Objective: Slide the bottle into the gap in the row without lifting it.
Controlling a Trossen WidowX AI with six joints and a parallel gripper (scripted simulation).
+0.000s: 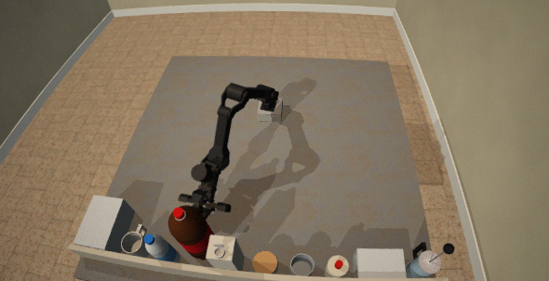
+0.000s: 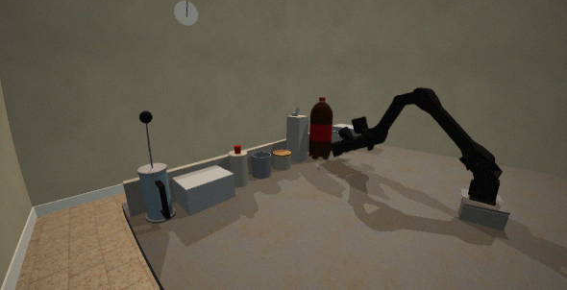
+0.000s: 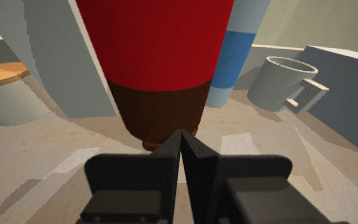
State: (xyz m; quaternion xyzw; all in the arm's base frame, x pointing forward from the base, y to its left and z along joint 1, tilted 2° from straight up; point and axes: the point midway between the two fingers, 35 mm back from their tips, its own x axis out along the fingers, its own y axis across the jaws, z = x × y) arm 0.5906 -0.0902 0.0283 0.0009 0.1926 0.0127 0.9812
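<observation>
Now: the brown cola bottle 90 mm above my hand, 80 mm ahead of it and 20 mm to the left of it. Round my hand: wood-lidded jar: 260 mm to the left, 100 mm ahead, 30 mm below; white box: 350 mm to the right, 140 mm ahead, 10 mm below; blue-capped water bottle: 160 mm ahead, 70 mm to the right, 40 mm above.
</observation>
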